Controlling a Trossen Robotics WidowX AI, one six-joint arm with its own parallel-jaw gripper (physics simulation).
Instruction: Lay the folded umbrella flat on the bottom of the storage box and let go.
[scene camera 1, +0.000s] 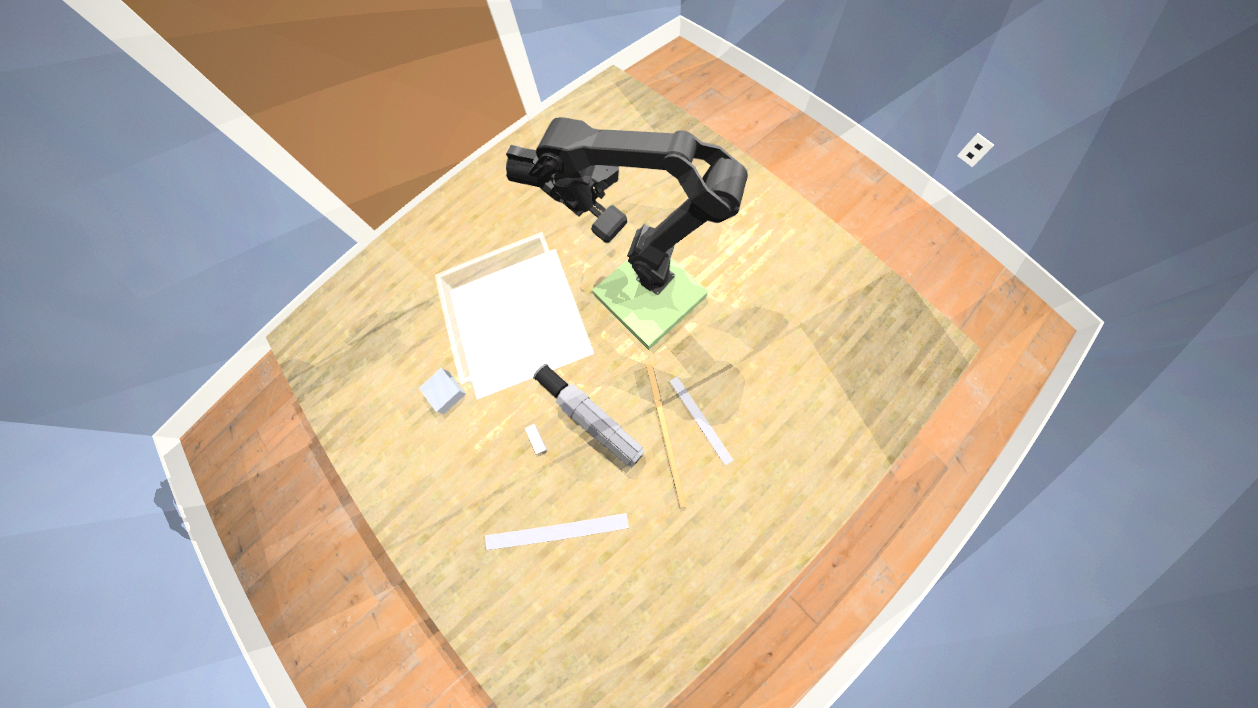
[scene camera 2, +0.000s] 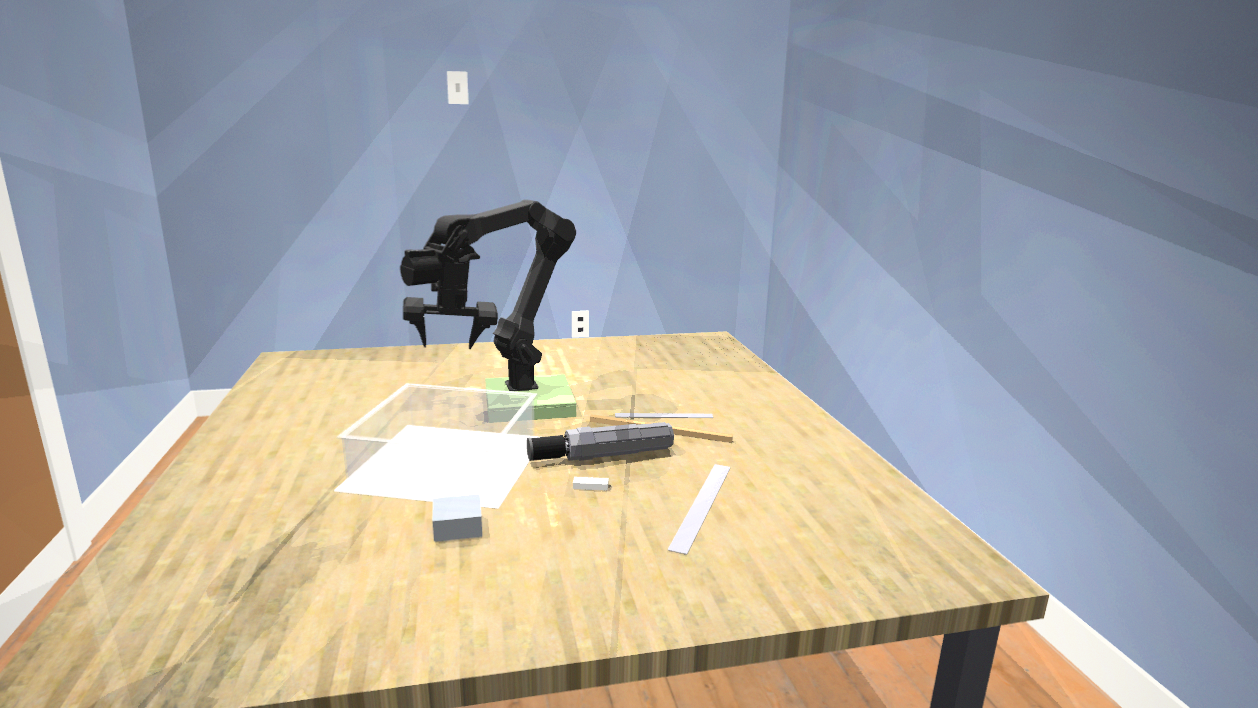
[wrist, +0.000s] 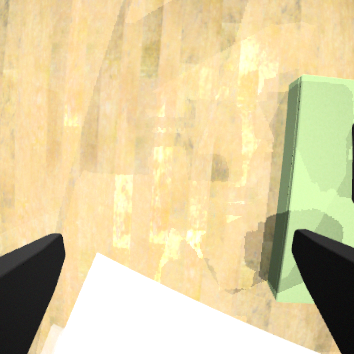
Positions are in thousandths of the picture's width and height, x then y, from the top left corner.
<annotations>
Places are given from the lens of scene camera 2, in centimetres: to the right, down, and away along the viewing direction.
my gripper (scene camera 2: 356, 491): -38, -1, 153
storage box (scene camera 2: 352, 624): -36, 17, 141
folded umbrella (scene camera 2: 465, 626): -8, 16, 132
</annotations>
